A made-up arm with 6 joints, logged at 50 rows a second.
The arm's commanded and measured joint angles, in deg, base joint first. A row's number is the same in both.
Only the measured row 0 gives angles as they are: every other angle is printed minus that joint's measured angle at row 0.
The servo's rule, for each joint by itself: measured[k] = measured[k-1] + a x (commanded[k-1-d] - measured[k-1]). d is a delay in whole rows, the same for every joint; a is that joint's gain. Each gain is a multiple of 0.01, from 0.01 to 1. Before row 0 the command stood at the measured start. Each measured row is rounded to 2 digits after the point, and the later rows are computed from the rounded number. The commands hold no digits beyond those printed.
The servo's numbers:
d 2
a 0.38 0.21 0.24 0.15 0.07 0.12
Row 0, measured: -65.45 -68.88 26.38 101.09 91.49 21.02
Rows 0 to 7, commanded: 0.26 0.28 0.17 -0.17 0.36 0.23; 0.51 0.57 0.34 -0.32 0.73 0.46; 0.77 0.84 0.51 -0.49 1.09 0.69; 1.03 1.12 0.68 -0.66 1.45 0.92; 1.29 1.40 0.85 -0.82 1.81 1.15; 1.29 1.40 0.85 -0.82 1.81 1.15; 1.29 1.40 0.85 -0.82 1.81 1.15; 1.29 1.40 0.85 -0.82 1.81 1.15
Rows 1 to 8, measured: 0.00 0.00 0.00 0.00 0.00 0.00; 0.00 0.00 0.00 0.00 0.00 0.00; 0.10 0.06 0.04 -0.03 0.03 0.03; 0.26 0.17 0.11 -0.07 0.08 0.08; 0.45 0.31 0.21 -0.13 0.15 0.15; 0.67 0.48 0.32 -0.21 0.24 0.24; 0.91 0.67 0.45 -0.30 0.35 0.35; 1.05 0.82 0.55 -0.38 0.45 0.45
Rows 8 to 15, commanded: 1.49 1.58 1.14 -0.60 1.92 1.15; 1.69 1.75 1.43 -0.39 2.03 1.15; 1.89 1.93 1.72 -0.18 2.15 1.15; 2.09 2.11 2.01 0.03 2.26 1.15; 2.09 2.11 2.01 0.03 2.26 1.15; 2.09 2.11 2.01 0.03 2.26 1.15; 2.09 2.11 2.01 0.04 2.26 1.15; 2.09 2.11 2.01 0.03 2.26 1.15
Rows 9 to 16, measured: 1.14 0.94 0.62 -0.45 0.55 0.53; 1.20 1.04 0.68 -0.51 0.64 0.60; 1.31 1.15 0.79 -0.52 0.73 0.67; 1.45 1.28 0.94 -0.50 0.82 0.73; 1.62 1.42 1.13 -0.45 0.91 0.78; 1.80 1.56 1.34 -0.38 1.00 0.82; 1.91 1.68 1.50 -0.32 1.09 0.86; 1.98 1.77 1.62 -0.27 1.17 0.89
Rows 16 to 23, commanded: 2.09 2.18 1.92 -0.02 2.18 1.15; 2.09 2.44 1.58 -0.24 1.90 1.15; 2.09 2.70 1.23 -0.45 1.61 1.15; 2.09 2.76 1.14 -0.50 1.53 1.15; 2.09 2.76 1.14 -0.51 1.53 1.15; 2.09 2.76 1.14 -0.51 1.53 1.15; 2.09 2.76 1.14 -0.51 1.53 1.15; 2.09 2.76 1.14 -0.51 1.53 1.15
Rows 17 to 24, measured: 2.02 1.84 1.71 -0.22 1.25 0.92; 2.05 1.90 1.78 -0.18 1.32 0.95; 2.07 1.96 1.81 -0.16 1.38 0.97; 2.08 2.06 1.75 -0.17 1.42 0.99; 2.08 2.19 1.63 -0.21 1.43 1.01; 2.08 2.31 1.51 -0.25 1.44 1.03; 2.08 2.40 1.42 -0.29 1.45 1.04; 2.08 2.48 1.35 -0.32 1.46 1.05
